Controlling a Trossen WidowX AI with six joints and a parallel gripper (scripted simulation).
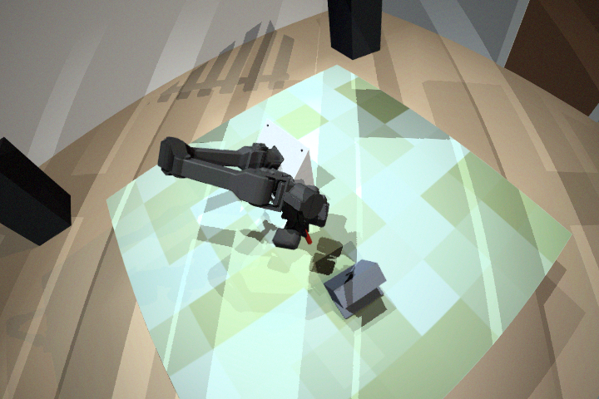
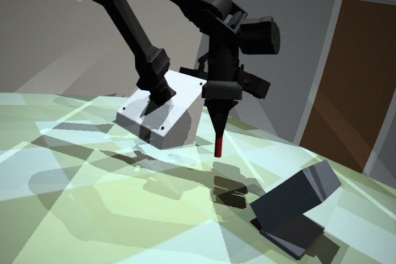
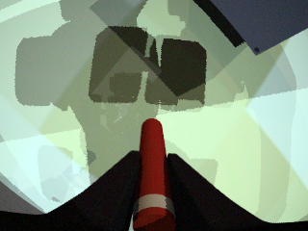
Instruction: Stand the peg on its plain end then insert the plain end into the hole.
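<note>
Now: the sloped panel 180 mm ahead of my gripper tip, 40 mm to the left of it and 40 mm below it. The rest, counted from my gripper tip: flat foot (200 mm ahead, 30 mm to the left, 100 mm below); peg (20 mm above).
</note>
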